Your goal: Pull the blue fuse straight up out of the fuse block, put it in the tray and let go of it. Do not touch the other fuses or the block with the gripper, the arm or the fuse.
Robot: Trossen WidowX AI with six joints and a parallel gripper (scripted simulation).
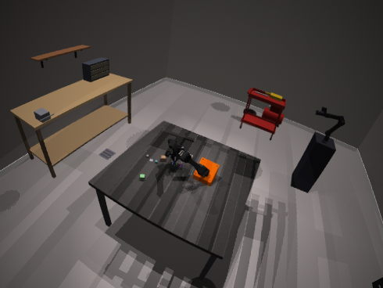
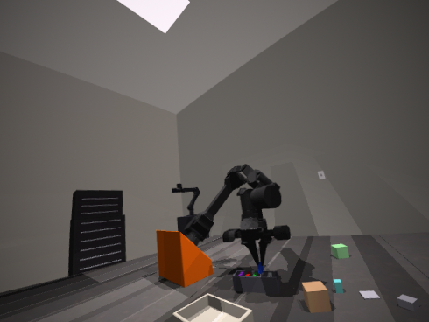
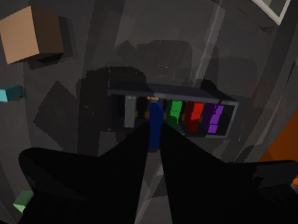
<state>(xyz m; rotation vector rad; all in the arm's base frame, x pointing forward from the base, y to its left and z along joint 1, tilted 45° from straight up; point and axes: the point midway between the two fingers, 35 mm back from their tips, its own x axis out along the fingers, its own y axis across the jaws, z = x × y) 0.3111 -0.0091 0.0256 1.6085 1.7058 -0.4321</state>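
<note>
Now: the white tray 20 mm behind my gripper tip, 190 mm to the right of it and 60 mm below it. Round my gripper tip: blue fuse 10 mm below.
</note>
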